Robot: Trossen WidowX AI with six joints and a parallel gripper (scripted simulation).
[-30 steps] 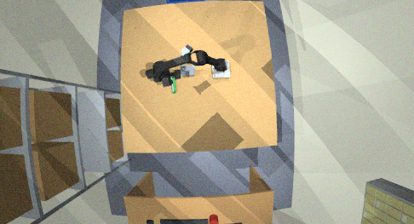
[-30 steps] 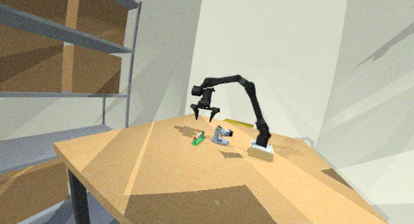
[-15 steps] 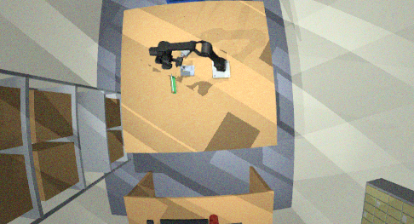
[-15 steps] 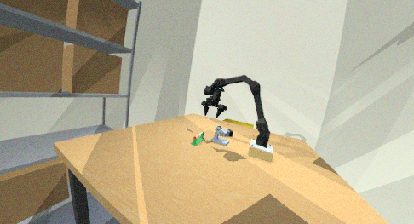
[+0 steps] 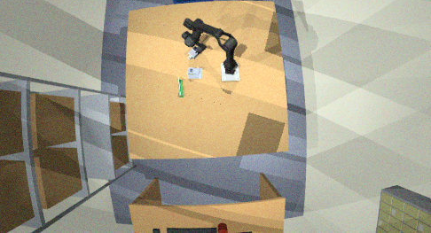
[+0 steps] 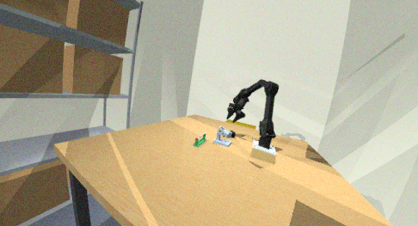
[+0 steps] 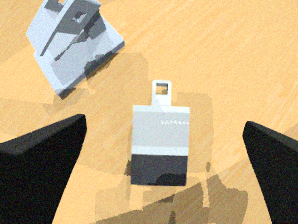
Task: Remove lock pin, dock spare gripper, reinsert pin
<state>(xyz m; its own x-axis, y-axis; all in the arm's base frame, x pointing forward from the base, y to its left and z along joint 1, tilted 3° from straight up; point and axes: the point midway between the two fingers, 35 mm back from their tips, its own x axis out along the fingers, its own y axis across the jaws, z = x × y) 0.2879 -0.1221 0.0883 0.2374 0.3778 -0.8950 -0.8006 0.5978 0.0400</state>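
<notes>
The spare gripper lies 110 mm below my gripper tip. From my gripper tip the other things lie so: green holder 70 mm ahead, 270 mm to the left, 110 mm below; then grey mount 20 mm behind, 150 mm to the left, 80 mm below.
</notes>
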